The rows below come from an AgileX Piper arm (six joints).
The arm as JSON. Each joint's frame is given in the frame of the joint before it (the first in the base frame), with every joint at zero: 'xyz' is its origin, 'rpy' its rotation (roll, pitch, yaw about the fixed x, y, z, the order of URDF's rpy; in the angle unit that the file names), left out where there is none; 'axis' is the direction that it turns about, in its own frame. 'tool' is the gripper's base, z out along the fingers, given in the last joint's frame.
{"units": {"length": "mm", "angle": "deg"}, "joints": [
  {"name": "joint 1", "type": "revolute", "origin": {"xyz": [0.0, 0.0, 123.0]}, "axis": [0.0, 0.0, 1.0]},
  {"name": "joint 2", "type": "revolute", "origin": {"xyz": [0.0, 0.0, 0.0], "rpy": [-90.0, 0.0, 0.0]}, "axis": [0.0, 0.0, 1.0]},
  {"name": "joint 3", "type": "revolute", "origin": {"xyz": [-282.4, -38.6, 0.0]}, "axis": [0.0, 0.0, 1.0]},
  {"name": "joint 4", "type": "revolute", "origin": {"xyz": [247.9, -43.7, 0.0], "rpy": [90.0, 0.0, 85.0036]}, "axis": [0.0, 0.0, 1.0]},
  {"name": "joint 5", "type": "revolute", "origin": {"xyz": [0.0, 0.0, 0.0], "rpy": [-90.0, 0.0, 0.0]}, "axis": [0.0, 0.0, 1.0]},
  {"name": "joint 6", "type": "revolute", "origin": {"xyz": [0.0, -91.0, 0.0], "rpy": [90.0, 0.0, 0.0]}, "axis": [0.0, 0.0, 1.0]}
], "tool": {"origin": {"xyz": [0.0, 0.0, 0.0]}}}
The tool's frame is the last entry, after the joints.
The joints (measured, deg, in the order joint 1, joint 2, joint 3, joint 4, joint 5, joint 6), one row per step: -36.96 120.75 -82.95 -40.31 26.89 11.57; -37.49 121.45 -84.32 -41.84 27.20 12.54; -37.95 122.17 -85.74 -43.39 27.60 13.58; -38.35 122.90 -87.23 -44.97 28.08 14.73; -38.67 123.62 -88.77 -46.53 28.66 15.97; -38.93 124.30 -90.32 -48.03 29.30 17.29; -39.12 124.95 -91.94 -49.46 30.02 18.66; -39.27 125.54 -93.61 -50.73 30.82 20.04; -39.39 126.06 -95.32 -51.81 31.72 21.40; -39.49 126.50 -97.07 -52.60 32.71 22.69; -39.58 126.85 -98.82 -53.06 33.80 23.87
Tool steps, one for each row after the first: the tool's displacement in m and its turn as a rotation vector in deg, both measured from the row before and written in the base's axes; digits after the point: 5 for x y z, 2 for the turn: 0.00049 -0.00705 0.00148 -1.12 -0.06 -0.62; 0.00072 -0.00675 0.00156 -1.13 -0.05 -0.66; 0.00096 -0.00654 0.00183 -1.16 -0.09 -0.73; 0.00124 -0.00612 0.00214 -1.16 -0.14 -0.80; 0.00137 -0.00570 0.00251 -1.15 -0.24 -0.88; 0.00168 -0.00532 0.00310 -1.16 -0.35 -0.94; 0.00175 -0.00499 0.00381 -1.13 -0.50 -1.06; 0.00170 -0.00466 0.00453 -1.08 -0.64 -1.18; 0.00159 -0.00431 0.00528 -0.98 -0.81 -1.32; 0.00130 -0.00390 0.00588 -0.82 -0.95 -1.46
